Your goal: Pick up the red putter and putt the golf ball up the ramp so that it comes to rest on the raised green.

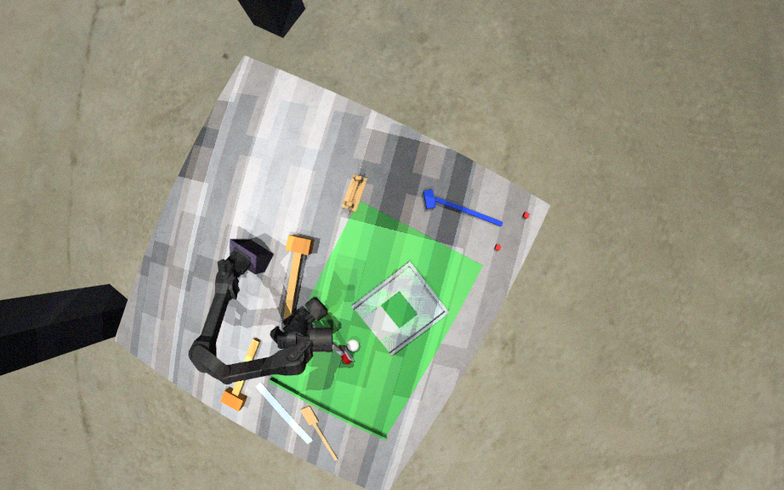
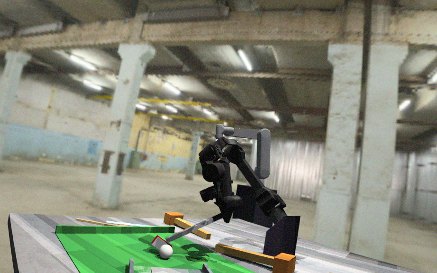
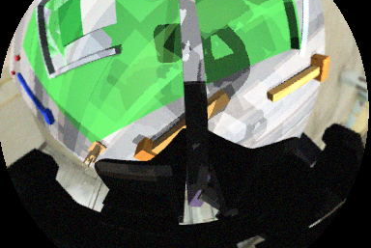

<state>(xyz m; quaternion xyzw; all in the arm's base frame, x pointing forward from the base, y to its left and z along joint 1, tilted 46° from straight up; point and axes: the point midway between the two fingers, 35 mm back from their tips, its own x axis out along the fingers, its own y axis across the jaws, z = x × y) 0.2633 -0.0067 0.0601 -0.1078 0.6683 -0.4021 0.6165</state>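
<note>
My gripper tip is now 11 cm short of the red putter, 4 cm to the left of it and 3 cm above it. Round my gripper tip: white bar 43 cm to the right, 12 cm below, 12 cm ahead; then blue putter 55 cm to the left, 27 cm ahead, 11 cm below; then white golf ball 20 cm ahead, 10 cm below, 3 cm to the right.
</note>
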